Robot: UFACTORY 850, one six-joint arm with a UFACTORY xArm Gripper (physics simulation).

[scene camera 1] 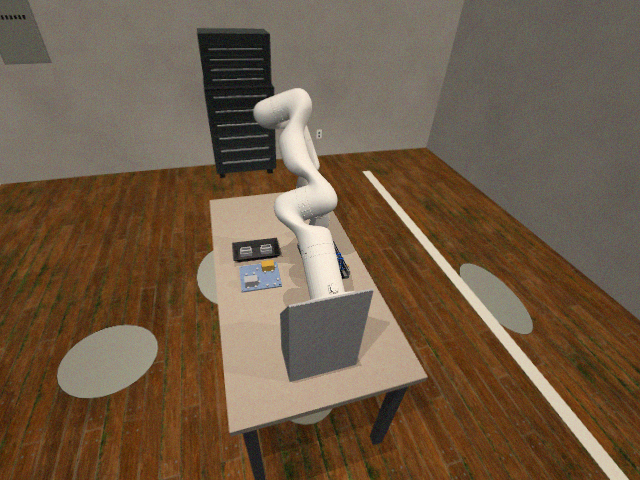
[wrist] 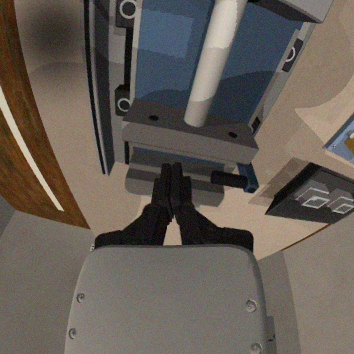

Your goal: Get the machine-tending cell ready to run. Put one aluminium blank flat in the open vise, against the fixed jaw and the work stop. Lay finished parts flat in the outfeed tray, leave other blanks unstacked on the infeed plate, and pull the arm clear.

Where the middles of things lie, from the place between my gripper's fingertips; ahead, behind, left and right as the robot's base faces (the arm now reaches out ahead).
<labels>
My gripper is now 60 mm to the right of the blue work stop (wrist: 247,170) and 30 mm above it. From my hand the other things lie so: blue vise bed (wrist: 169,46) 70 mm behind, 20 mm to the left, 50 mm below; then black outfeed tray (scene camera 1: 254,244) 110 mm ahead, 310 mm to the left, 70 mm below.
</labels>
